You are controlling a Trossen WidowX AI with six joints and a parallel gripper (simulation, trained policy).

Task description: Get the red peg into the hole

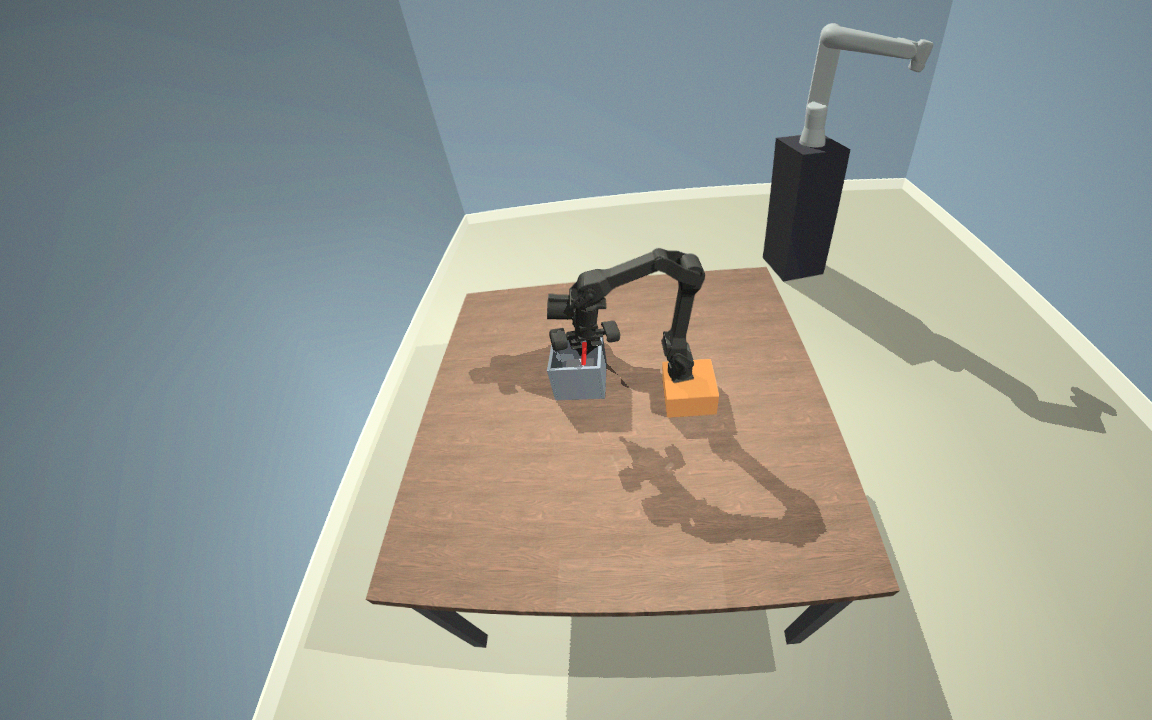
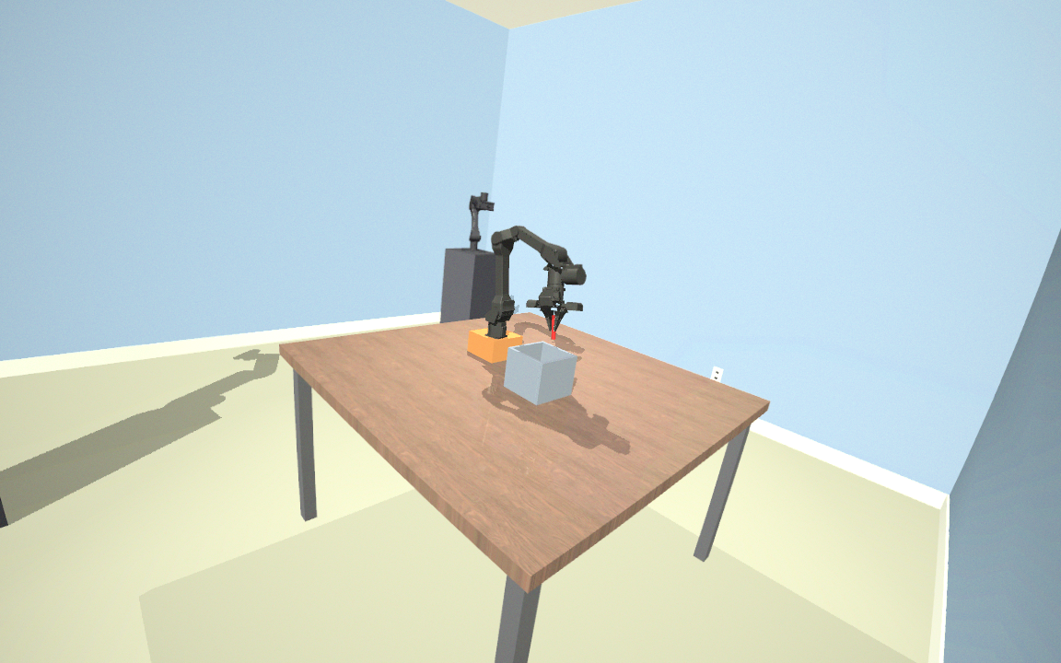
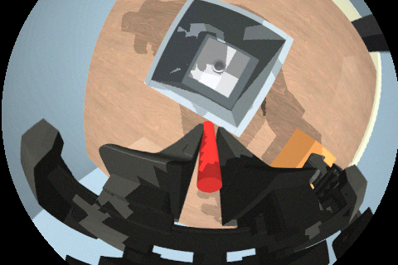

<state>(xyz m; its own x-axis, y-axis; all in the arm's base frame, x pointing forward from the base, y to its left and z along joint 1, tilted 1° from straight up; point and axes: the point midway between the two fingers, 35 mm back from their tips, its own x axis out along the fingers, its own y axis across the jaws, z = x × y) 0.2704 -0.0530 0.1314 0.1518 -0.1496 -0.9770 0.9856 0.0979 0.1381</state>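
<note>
My gripper tip is now 14 cm above the pale plate, 8 cm to the left of it and 2 cm short of it. From my gripper tip the other things lie so: red peg 1 cm to the left, 1 cm above.
</note>
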